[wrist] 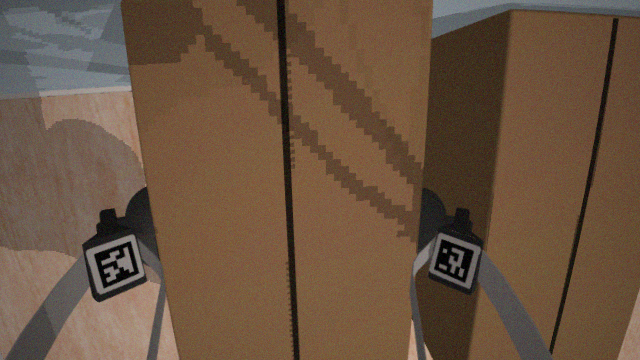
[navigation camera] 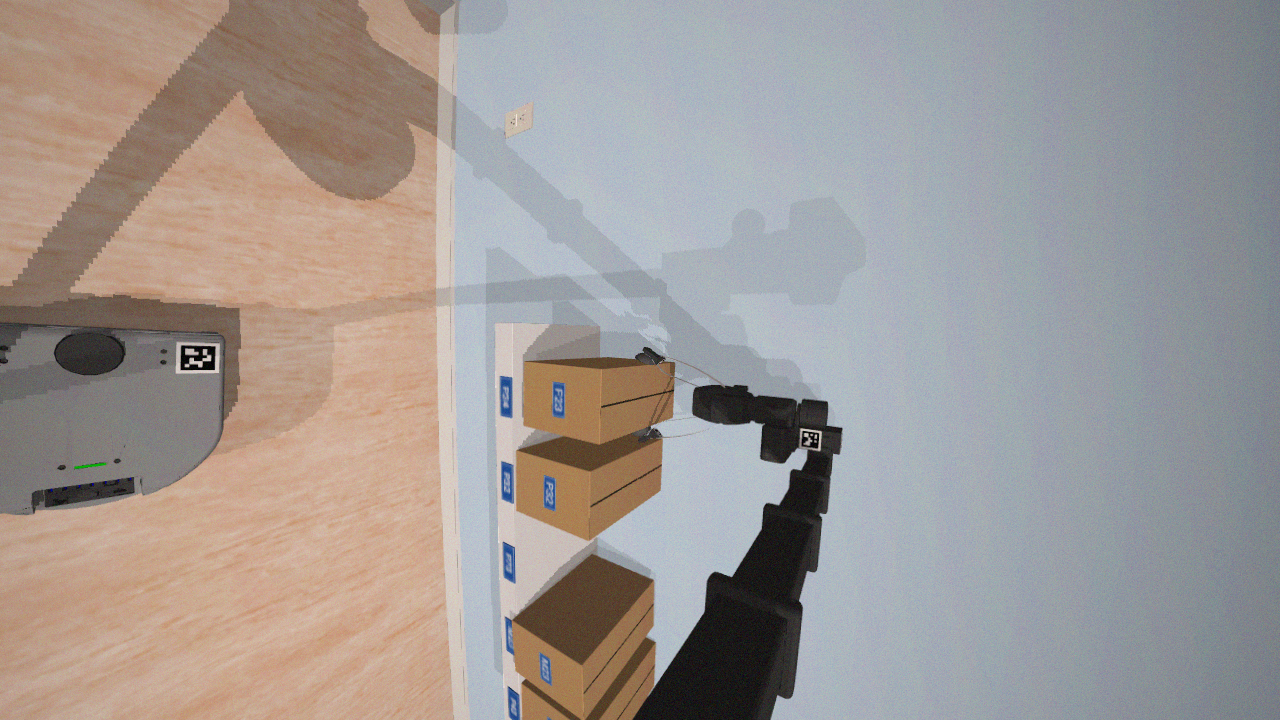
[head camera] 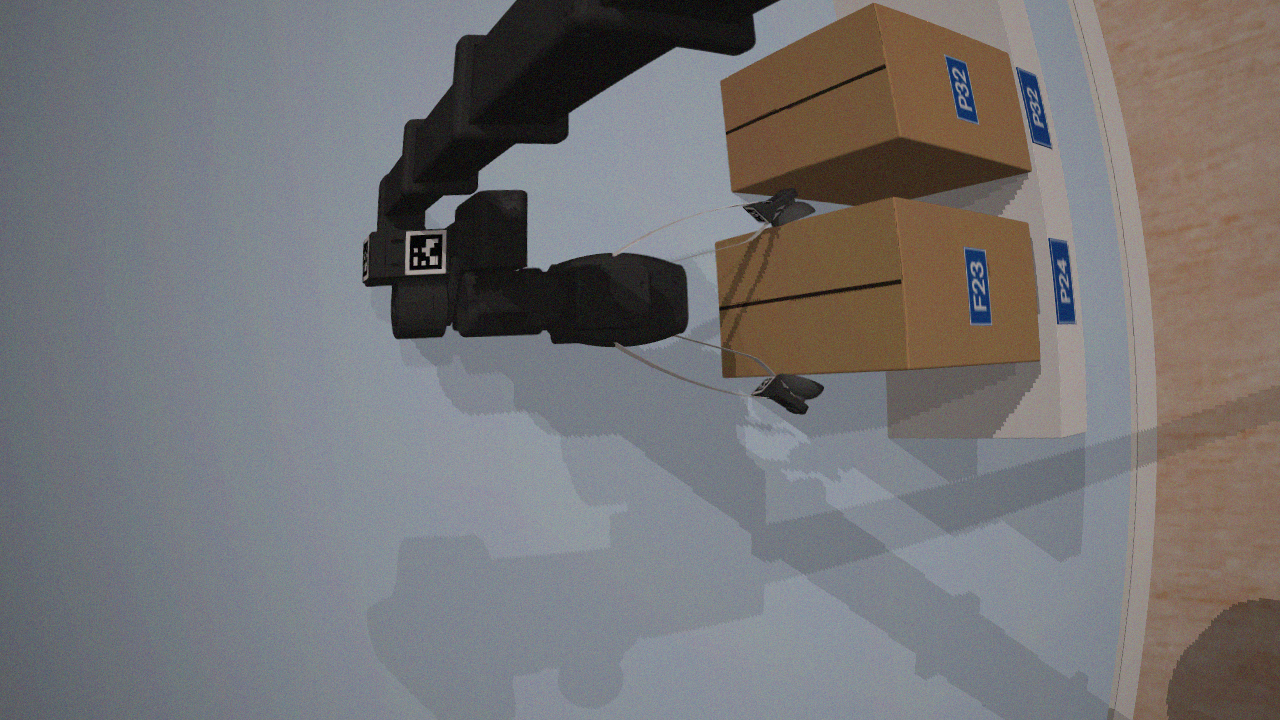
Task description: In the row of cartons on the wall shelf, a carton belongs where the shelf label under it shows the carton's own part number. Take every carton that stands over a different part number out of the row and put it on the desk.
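Pixels of known places: gripper, between the fingertips: (head camera: 816, 299); robot's base, origin of its link: (navigation camera: 93, 351).
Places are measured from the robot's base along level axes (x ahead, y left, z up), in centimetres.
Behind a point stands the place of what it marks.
Note:
The F23 carton (head camera: 832, 331) {z 90.3, x 0.4, y -55.6 cm} (navigation camera: 626, 380) {z 90.3, x 1.0, y -53.8 cm} (wrist: 225, 200) is upright over the P24 label (head camera: 1062, 281) {z 68.7, x -3.8, y -46.5 cm} (navigation camera: 506, 396) {z 68.7, x -3.7, y -46.5 cm} at the end of the wall shelf (head camera: 1042, 407) {z 70.1, x 7.3, y -48.4 cm} (navigation camera: 503, 344) {z 67.6, x 5.9, y -46.0 cm}. My gripper (head camera: 789, 300) {z 86.9, x -2.2, y -62.0 cm} (navigation camera: 650, 394) {z 86.9, x -2.2, y -62.0 cm} (wrist: 291, 213) {z 86.9, x -2.2, y -62.0 cm} is shut on its upper sides and holds it slightly above the shelf. The P32 carton (head camera: 805, 134) {z 88.1, x -16.0, y -60.1 cm} (navigation camera: 554, 474) {z 80.2, x -16.1, y -48.1 cm} (wrist: 545, 150) stands beside it over the P32 label (head camera: 1033, 107) {z 68.8, x -20.2, y -47.6 cm} (navigation camera: 507, 481) {z 68.7, x -20.0, y -47.5 cm}. In the navigation view, another carton (navigation camera: 586, 617) {z 82.1, x -46.7, y -56.7 cm} has a number I cannot read surely; a further carton (navigation camera: 640, 694) {z 88.2, x -70.8, y -69.9 cm} is cut off. The desk does not show.
Another shelf label (navigation camera: 508, 562) {z 68.4, x -36.7, y -48.6 cm} has no carton over it. My arm (head camera: 537, 80) {z 121.1, x -8.5, y -30.9 cm} (navigation camera: 760, 608) {z 120.6, x -8.3, y -22.9 cm} reaches in above the row. My base (navigation camera: 107, 411) {z 16.0, x -9.7, y -1.9 cm} is on the wooden floor (head camera: 1208, 268) {z 0.0, x -9.3, y -57.9 cm} (navigation camera: 358, 537) {z 0.0, x -54.9, y -48.2 cm}. A wall outlet (navigation camera: 519, 119) {z 40.8, x 68.5, y -67.3 cm} is beyond the shelf end.

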